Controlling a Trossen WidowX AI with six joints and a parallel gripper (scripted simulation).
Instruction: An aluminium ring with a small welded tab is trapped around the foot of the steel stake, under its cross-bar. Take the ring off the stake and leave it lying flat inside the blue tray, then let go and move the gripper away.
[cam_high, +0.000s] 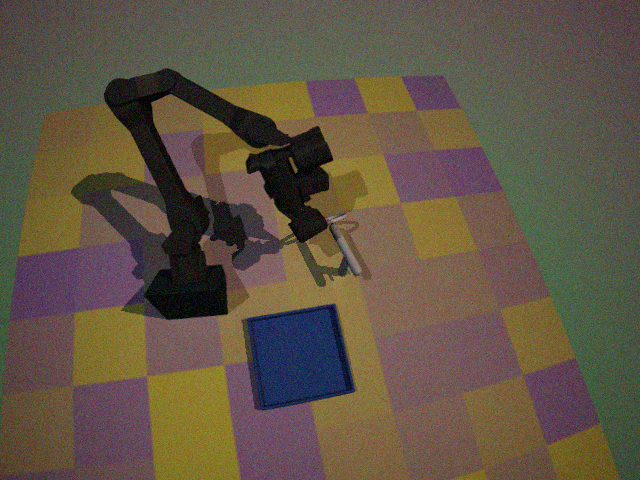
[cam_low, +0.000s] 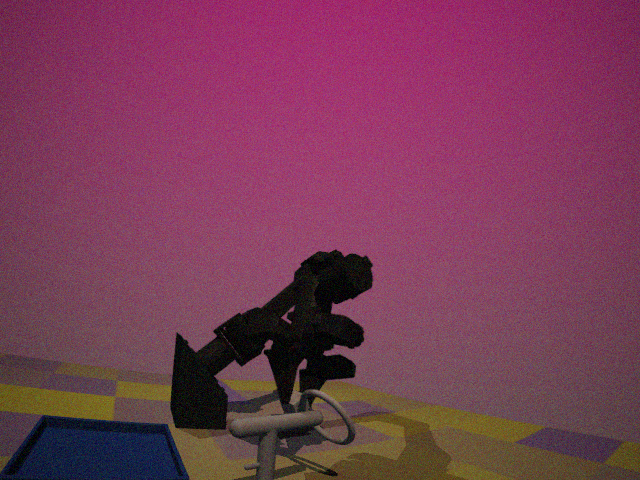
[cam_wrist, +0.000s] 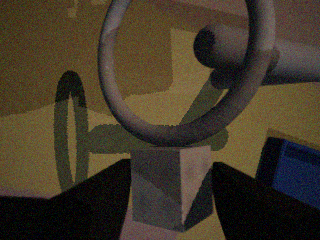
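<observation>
Right now my gripper tip is 8 cm past the blue tray, 24 cm to the left of it and 9 cm above it. From my gripper tip the other things lie so: aluminium ring (4 cm ahead, 1 cm to the left).
</observation>
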